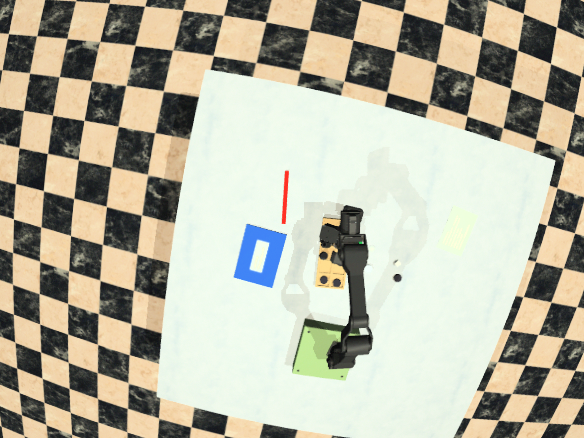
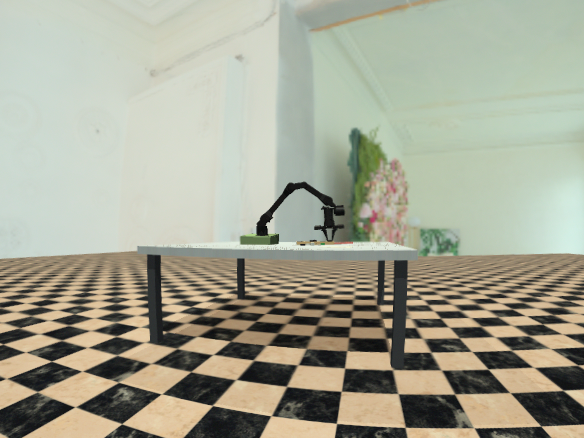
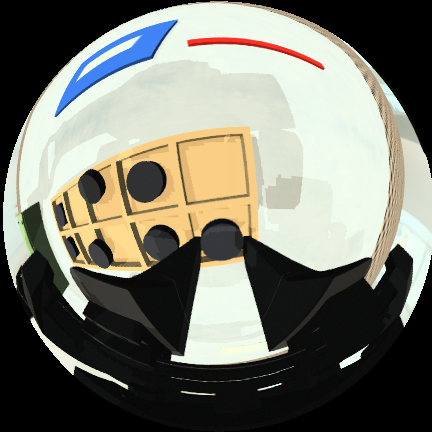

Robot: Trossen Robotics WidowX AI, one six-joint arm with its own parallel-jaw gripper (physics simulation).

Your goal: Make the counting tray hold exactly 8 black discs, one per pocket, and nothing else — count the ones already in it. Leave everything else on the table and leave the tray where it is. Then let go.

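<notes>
The tan counting tray (image 1: pixel 332 269) (image 3: pixel 213 169) (image 2: pixel 309 242) lies in the middle of the table, partly under my arm. Several black discs (image 3: pixel 146 181) (image 1: pixel 323 279) sit in its pockets, one each. My gripper (image 3: pixel 221 241) (image 1: pixel 330 236) (image 2: pixel 329 238) is shut on a black disc (image 3: pixel 221 239). It holds the disc low over the end pocket of the tray's nearer row. The end pocket beside it (image 3: pixel 213 167) is bare. I cannot tell whether the held disc touches the tray.
A loose black disc (image 1: pixel 397 277) and a small white disc (image 1: pixel 396 262) lie right of the arm. A blue rectangular frame (image 1: pixel 244 256) (image 3: pixel 116 52) and a red line (image 1: pixel 285 197) (image 3: pixel 257 44) lie left of the tray. The arm stands on a green base plate (image 1: pixel 316 348).
</notes>
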